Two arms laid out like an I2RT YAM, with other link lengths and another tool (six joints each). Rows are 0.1 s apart.
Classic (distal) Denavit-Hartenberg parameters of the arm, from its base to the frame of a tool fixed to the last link. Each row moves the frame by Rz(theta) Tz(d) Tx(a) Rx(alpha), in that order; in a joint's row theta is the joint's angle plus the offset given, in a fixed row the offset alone. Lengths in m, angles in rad.
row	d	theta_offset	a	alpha
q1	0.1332	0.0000	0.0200	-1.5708
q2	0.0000	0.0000	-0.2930	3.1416
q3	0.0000	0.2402	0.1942	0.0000
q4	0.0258	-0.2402	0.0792	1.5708
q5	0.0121	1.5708	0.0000	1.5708
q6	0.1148	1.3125	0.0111	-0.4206
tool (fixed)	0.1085	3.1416	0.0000	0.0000
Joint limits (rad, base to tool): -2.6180..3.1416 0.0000..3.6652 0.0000..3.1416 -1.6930..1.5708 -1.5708..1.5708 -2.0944..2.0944
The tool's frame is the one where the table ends.
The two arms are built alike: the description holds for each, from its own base.
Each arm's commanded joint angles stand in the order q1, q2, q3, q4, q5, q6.
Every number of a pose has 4 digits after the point.
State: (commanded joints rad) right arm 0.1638 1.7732 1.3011 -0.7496 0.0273 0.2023; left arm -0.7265 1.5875 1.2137 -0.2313 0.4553 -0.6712
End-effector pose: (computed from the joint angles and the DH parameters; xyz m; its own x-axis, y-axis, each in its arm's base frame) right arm 0.3378 0.0680 0.0904 0.9170 0.2083 0.3401 0.3271 -0.8807 -0.3427; left arm 0.2418 -0.3541 0.1970 0.9491 0.1194 0.2916 -0.0562 -0.8464 0.5296
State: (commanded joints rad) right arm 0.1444 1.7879 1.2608 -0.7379 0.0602 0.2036; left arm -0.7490 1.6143 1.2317 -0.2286 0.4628 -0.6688
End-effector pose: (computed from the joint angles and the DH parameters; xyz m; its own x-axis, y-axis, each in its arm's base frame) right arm 0.3297 0.0529 0.0751 0.9354 0.1911 0.2975 0.2866 -0.9025 -0.3213; left arm 0.2372 -0.3645 0.1942 0.9538 0.0905 0.2866 -0.0786 -0.8452 0.5287
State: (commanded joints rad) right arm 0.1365 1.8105 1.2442 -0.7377 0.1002 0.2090; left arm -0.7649 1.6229 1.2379 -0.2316 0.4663 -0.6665
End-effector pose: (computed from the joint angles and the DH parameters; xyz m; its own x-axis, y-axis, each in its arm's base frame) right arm 0.3246 0.0408 0.0631 0.9491 0.1798 0.2586 0.2543 -0.9220 -0.2920; left arm 0.2318 -0.3695 0.1927 0.9563 0.0707 0.2835 -0.0937 -0.8449 0.5266
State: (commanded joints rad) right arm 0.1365 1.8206 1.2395 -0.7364 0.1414 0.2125; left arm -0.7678 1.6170 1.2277 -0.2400 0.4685 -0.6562
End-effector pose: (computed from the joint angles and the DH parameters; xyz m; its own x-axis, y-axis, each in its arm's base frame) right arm 0.3242 0.0318 0.0583 0.9535 0.1767 0.2441 0.2392 -0.9365 -0.2564; left arm 0.2276 -0.3672 0.1896 0.9574 0.0582 0.2827 -0.1014 -0.8492 0.5183
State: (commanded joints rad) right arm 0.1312 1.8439 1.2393 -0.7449 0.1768 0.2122; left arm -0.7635 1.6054 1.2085 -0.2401 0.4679 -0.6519
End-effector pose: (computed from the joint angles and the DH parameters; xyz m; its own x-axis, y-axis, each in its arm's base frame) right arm 0.3210 0.0218 0.0504 0.9620 0.1727 0.2114 0.2201 -0.9488 -0.2264; left arm 0.2257 -0.3625 0.1868 0.9578 0.0588 0.2814 -0.0984 -0.8528 0.5129
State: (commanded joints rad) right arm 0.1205 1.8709 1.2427 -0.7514 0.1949 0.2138; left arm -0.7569 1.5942 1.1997 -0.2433 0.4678 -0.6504
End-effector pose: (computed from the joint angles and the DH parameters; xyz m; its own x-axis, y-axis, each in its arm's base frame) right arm 0.3188 0.0141 0.0428 0.9701 0.1614 0.1814 0.1989 -0.9568 -0.2122; left arm 0.2257 -0.3586 0.1872 0.9572 0.0642 0.2822 -0.0937 -0.8538 0.5121
